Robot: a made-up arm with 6 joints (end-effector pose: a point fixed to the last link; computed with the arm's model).
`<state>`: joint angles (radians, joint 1 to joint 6).
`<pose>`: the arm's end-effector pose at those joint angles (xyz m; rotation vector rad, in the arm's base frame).
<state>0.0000 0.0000 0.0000 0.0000 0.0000 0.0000</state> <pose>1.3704 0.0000 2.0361 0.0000 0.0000 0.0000</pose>
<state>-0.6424 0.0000 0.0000 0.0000 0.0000 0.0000</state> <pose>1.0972 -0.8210 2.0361 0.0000 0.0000 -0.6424</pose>
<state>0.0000 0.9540 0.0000 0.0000 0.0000 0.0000</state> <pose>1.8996 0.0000 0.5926 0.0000 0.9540 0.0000</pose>
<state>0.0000 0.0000 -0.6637 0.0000 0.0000 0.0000</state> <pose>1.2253 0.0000 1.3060 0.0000 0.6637 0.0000</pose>
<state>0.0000 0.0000 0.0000 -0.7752 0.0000 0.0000</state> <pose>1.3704 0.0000 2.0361 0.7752 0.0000 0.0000</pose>
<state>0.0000 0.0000 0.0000 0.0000 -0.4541 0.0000</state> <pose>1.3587 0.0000 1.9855 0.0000 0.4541 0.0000</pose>
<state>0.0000 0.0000 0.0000 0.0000 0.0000 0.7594</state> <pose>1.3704 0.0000 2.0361 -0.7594 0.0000 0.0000</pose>
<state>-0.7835 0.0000 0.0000 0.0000 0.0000 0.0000</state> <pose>0.9709 -0.9672 2.0361 0.0000 0.0000 -0.7835</pose>
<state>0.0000 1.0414 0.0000 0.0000 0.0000 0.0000</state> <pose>1.8750 0.0000 0.4483 0.0000 1.0414 0.0000</pose>
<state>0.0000 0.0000 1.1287 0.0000 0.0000 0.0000</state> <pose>0.5831 0.0000 2.9709 0.0000 -1.1287 0.0000</pose>
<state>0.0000 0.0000 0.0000 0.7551 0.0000 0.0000</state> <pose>1.3704 0.0000 2.0361 -0.7551 0.0000 0.0000</pose>
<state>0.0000 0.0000 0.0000 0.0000 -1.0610 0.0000</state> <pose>1.3113 0.0000 1.9354 0.0000 1.0610 0.0000</pose>
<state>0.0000 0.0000 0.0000 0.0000 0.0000 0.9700</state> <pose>1.3704 0.0000 2.0361 -0.9700 0.0000 0.0000</pose>
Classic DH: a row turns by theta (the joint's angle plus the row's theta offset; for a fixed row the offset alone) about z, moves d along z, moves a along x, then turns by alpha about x. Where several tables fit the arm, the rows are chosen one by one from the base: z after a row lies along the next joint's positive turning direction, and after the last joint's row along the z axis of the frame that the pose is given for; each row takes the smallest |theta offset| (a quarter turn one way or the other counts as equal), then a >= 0, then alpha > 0; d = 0 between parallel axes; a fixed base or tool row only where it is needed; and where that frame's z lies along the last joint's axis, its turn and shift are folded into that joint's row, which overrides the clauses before.
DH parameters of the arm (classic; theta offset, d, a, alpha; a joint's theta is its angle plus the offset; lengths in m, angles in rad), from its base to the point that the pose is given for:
joint 1: 0 0.8023 0.2384 -1.5708
joint 2: -1.5708 0 1.0793 3.1416
joint 3: 0 0 0.1545 -1.5708
joint 4: 0 -1.0166 0 1.5708
joint 5: 0 0 0 -1.5708
joint 6: 1.5708 -0.1154 0 1.5708
tool (fixed): -1.5708 0 0 0

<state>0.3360 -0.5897 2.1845 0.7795 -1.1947 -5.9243</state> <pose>-1.2763 -0.5256 2.0067 0.2884 -1.2533 -0.7502</pose>
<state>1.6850 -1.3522 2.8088 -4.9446 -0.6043 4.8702</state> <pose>0.2091 -1.2632 0.0165 -2.0199 0.9985 0.4905</pose>
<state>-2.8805 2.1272 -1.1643 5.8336 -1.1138 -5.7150</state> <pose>-0.0755 -0.0668 0.3312 -2.5699 0.4690 -1.6058</pose>
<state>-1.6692 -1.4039 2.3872 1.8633 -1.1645 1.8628</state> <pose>0.0522 1.5623 0.1918 -0.6011 0.4396 2.7198</pose>
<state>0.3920 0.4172 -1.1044 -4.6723 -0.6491 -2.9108</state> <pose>0.8467 0.2746 0.6896 0.3633 0.8929 -0.9251</pose>
